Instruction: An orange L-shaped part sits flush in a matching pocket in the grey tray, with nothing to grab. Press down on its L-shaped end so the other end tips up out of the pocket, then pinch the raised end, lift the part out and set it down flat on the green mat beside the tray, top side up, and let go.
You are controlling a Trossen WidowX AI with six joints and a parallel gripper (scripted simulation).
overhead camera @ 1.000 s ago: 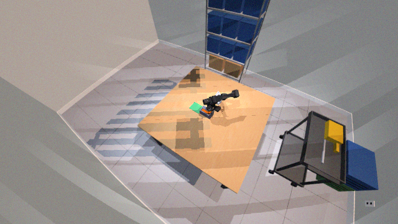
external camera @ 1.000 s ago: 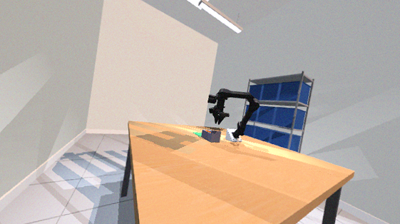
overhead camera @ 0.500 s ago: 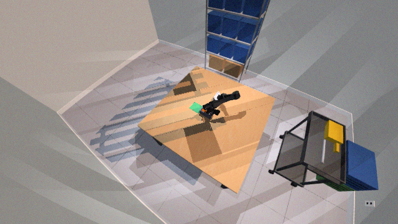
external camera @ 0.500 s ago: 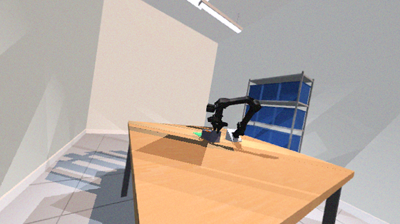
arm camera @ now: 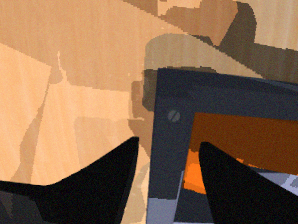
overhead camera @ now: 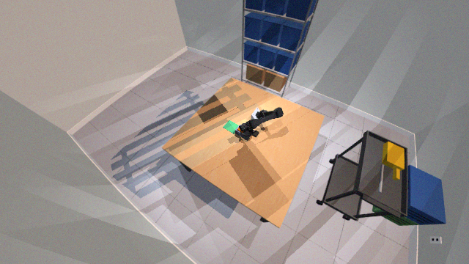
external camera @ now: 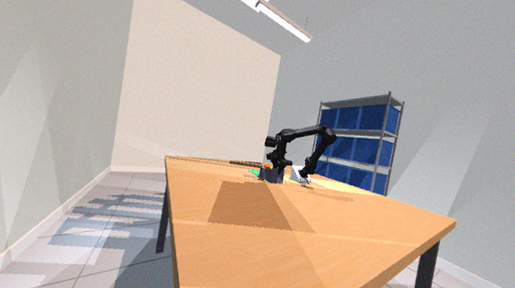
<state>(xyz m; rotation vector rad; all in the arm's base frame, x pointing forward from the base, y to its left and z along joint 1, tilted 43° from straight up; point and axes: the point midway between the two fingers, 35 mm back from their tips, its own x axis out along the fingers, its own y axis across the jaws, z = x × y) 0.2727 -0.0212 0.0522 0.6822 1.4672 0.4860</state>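
Right now my gripper tip is 1 cm past the orange L-shaped part and 5 cm to the left of it. Round my gripper tip: green mat: 3 cm behind, 22 cm to the right, 7 cm below.
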